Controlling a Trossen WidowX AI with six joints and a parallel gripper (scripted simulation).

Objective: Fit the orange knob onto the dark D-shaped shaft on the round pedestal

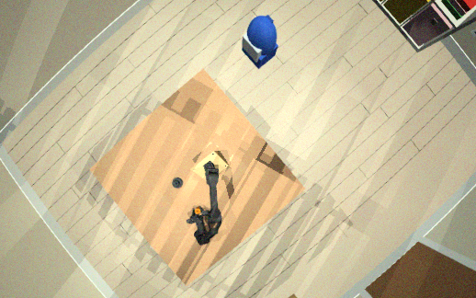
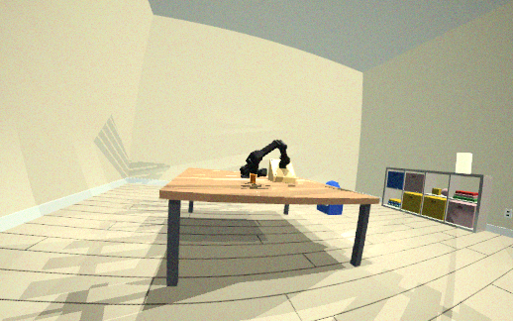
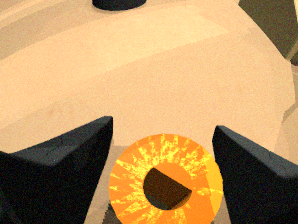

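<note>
My gripper tip is 1 cm short of the orange knob, 3 cm to the right of it and 1 cm above it. Also, from my gripper tip: pedestal (3 cm ahead, 24 cm to the right, 1 cm below).
</note>
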